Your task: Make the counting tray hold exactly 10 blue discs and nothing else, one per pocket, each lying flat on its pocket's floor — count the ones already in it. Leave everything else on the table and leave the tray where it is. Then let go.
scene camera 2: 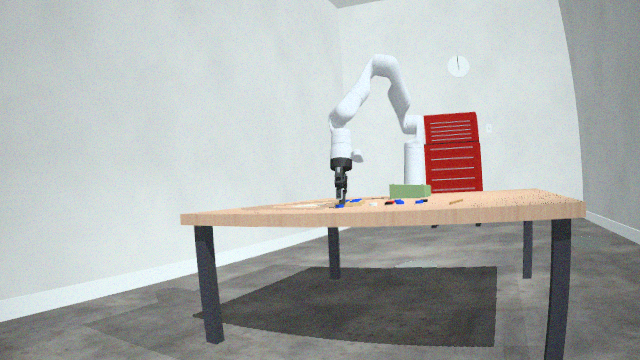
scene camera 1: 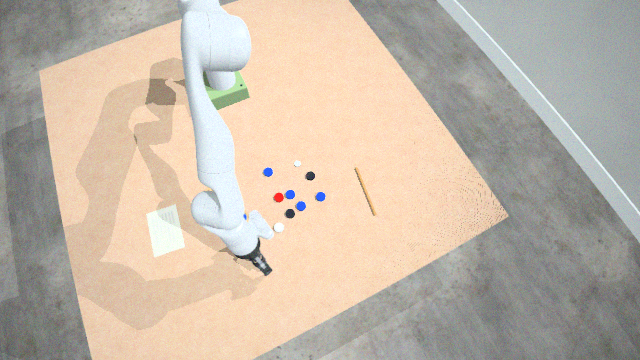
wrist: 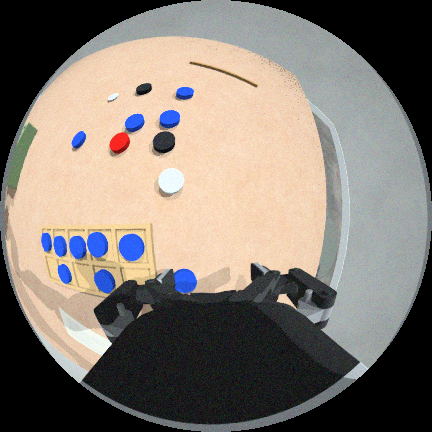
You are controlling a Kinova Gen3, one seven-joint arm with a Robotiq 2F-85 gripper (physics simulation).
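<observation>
The yellow counting tray (wrist: 150, 245) is at lower left in the wrist view, mostly hidden by the arm in scene camera 1. Its far row has a blue disc in every pocket. Its near row has blue discs in the second (wrist: 64, 273) and fourth (wrist: 104, 281) pockets from the left; the first, third and fifth look empty. My gripper (scene camera 1: 267, 272) (scene camera 2: 341, 202) (wrist: 212, 274) is open, low at the table right of the tray. A loose blue disc (wrist: 185, 281) (scene camera 2: 340, 205) lies by its left finger in the wrist view. Further loose blue discs (scene camera 1: 268, 172) (scene camera 1: 290, 194) (scene camera 1: 301, 206) (scene camera 1: 320, 196) lie beyond the tray.
A red disc (scene camera 1: 279, 197) (wrist: 120, 143), black discs (scene camera 1: 310, 176) (scene camera 1: 290, 213) and white discs (scene camera 1: 297, 163) (scene camera 1: 279, 227) lie among the loose blue ones. A thin wooden stick (scene camera 1: 365, 191) lies beyond. A paper sheet (scene camera 1: 165, 237) and a green block (scene camera 1: 232, 97) under the arm's base are also there.
</observation>
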